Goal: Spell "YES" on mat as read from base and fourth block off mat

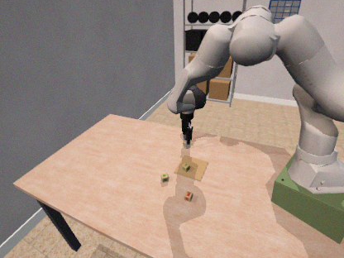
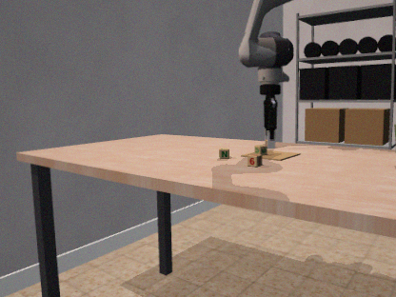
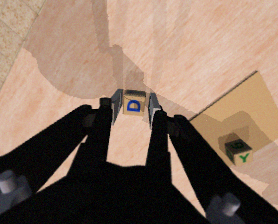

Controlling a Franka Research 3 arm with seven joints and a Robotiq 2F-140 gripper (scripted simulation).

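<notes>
The S block is 20 mm below my hand. Round my hand: green N block: 290 mm to the left, 40 mm ahead, 20 mm below; then Y block: 190 mm to the left, 40 mm behind, 10 mm below; then tan mat: 170 mm to the left, 70 mm behind, 30 mm below.
</notes>
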